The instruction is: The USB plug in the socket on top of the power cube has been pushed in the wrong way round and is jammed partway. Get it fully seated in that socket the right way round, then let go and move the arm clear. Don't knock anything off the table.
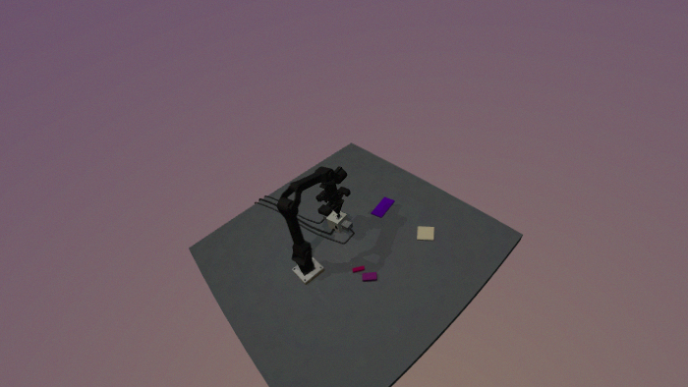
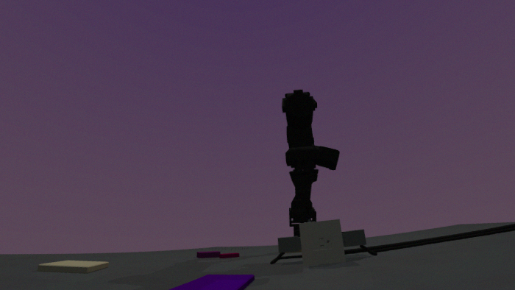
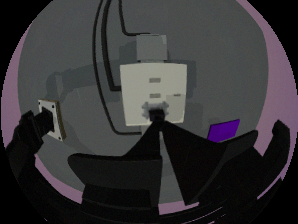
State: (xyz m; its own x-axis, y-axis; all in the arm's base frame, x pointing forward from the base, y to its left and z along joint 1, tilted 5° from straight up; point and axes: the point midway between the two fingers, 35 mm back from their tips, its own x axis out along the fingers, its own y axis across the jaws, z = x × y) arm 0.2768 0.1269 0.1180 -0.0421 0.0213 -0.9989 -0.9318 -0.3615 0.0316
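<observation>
Right now the dark USB plug is 10 mm below my gripper tip. The rest, counted from my gripper tip: purple flat card 250 mm ahead, 110 mm below, 20 mm to the right; then magenta block 350 mm to the right, 100 mm below, 60 mm behind; then cream tile 310 mm to the right, 300 mm ahead, 100 mm below.
</observation>
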